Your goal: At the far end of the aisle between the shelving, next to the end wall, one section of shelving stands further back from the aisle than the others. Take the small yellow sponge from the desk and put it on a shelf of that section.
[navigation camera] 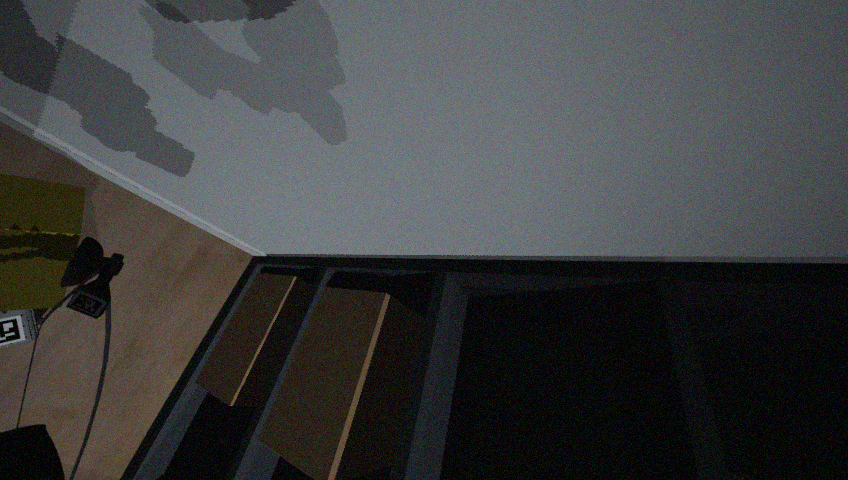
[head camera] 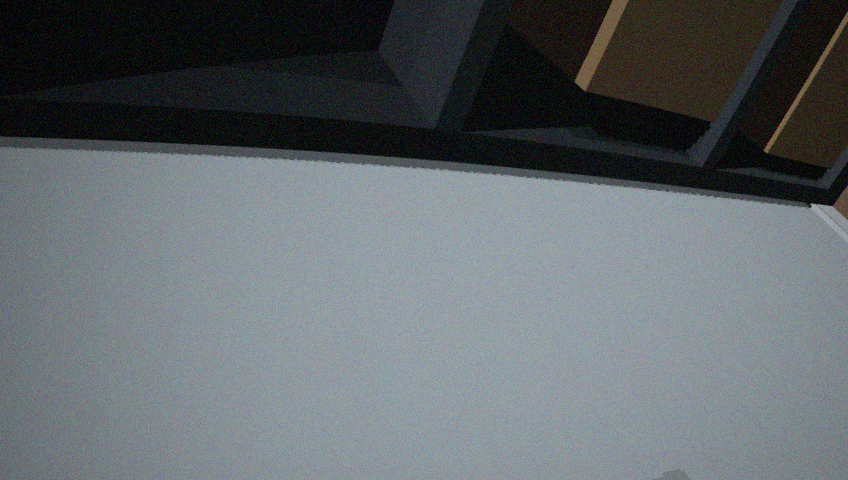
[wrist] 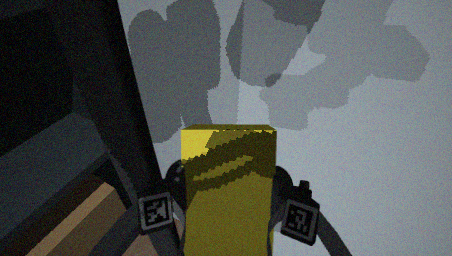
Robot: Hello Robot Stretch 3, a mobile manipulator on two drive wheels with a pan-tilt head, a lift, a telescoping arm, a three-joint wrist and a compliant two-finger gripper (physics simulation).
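Frame: origin at the robot's base, x ahead, y left, z up, level; millimetres.
Where they show: gripper, fingertip midpoint: [navigation camera: 0, 235].
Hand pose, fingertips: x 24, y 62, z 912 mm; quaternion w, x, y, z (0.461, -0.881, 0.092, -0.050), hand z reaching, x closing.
After its pixels a point has its place.
My gripper [wrist: 228, 181] {x 24, y 63, z 912 mm} is shut on the small yellow sponge [wrist: 227, 210] [navigation camera: 41, 205] {x 40, y 79, z 953 mm}, which stands upright between the fingertips in the wrist view. In the navigation camera view, part of the sponge and one finger show at the left edge, over the wooden floor. Dark shelving [head camera: 428, 65] {x 630, y -158, z 991 mm} [navigation camera: 437, 356] {x 523, y -274, z 991 mm} [wrist: 107, 95] meets the pale wall; it is at the top in the head camera view, at the bottom in the navigation camera view and left of the sponge in the wrist view. I cannot tell whether this section stands further back. The desk does not show.
Brown boxes [head camera: 666, 65] {x 551, y -200, z 694 mm} [navigation camera: 327, 368] {x 448, y -335, z 687 mm} [wrist: 92, 222] stand in the shelving. The pale wall [head camera: 416, 297] {x 492, y 69, z 1067 mm} [navigation camera: 535, 148] {x 398, y 140, z 1225 mm} [wrist: 350, 175] fills much of each view and bears shadows. A white skirting strip [navigation camera: 148, 199] {x 307, y 193, z 21 mm} runs between the wall and the wooden floor [navigation camera: 142, 333] {x 246, y -266, z 0 mm}.
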